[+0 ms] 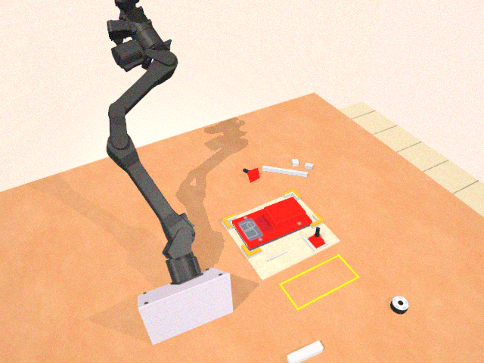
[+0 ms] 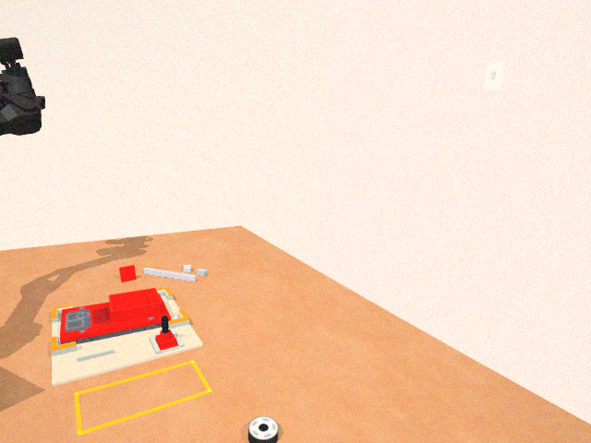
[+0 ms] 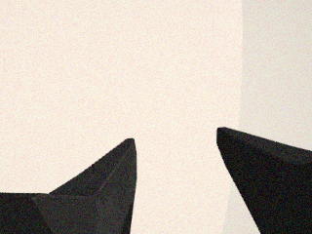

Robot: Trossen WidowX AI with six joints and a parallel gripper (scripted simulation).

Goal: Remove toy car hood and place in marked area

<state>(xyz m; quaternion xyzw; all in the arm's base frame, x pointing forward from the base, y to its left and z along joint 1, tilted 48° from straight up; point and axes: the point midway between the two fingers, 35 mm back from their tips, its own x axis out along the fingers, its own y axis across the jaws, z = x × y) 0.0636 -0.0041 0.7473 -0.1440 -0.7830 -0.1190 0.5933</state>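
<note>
Right now my gripper tip is 180 mm short of the red hood, 530 mm to the left of it and 530 mm above it. Also, from my gripper tip: white wheel: 220 mm ahead, 900 mm to the right, 560 mm below; then pale baseplate: 150 mm ahead, 540 mm to the right, 550 mm below; then white bar: 320 mm ahead, 360 mm to the right, 560 mm below.
</note>
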